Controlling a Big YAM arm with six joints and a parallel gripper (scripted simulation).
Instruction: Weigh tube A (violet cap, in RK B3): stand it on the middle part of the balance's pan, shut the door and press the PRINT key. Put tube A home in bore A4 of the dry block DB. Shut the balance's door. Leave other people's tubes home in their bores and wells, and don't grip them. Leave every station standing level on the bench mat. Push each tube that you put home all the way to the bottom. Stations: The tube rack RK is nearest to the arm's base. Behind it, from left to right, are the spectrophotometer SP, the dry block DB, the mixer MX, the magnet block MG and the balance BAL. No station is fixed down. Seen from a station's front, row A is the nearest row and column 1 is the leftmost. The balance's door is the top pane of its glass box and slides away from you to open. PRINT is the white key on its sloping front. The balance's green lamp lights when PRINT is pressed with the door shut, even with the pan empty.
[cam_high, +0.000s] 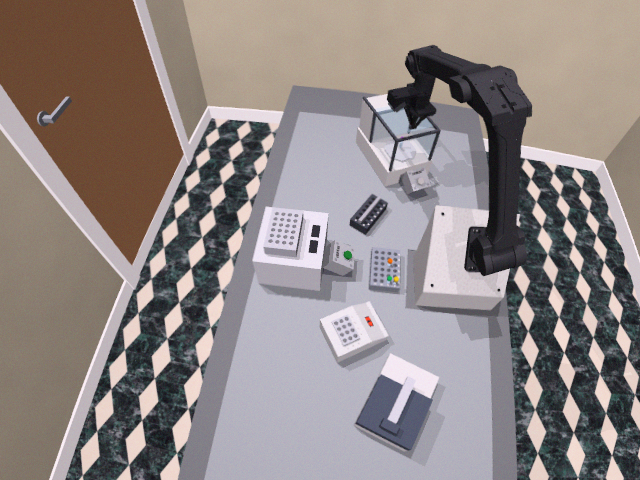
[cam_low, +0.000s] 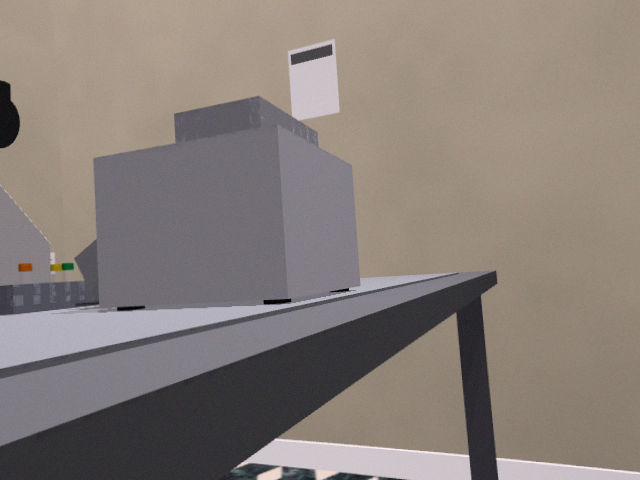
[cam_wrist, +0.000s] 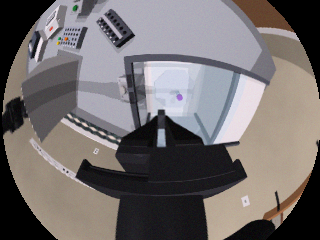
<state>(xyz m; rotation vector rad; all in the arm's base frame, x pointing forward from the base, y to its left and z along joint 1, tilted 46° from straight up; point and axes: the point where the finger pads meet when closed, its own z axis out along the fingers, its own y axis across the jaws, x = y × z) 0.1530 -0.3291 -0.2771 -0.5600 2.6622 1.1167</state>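
Now: hand 15 cm above the white PRINT key, 10 cm to the right of it and 5 cm past it. From my hand the other things lie so: tube rack RK (41 cm to the left, 20 cm below, 8 cm ahead); then black magnet block MG (21 cm to the left, 20 cm below, 12 cm ahead); then balance door (3 cm to the right, 1 cm below, 1 cm ahead).
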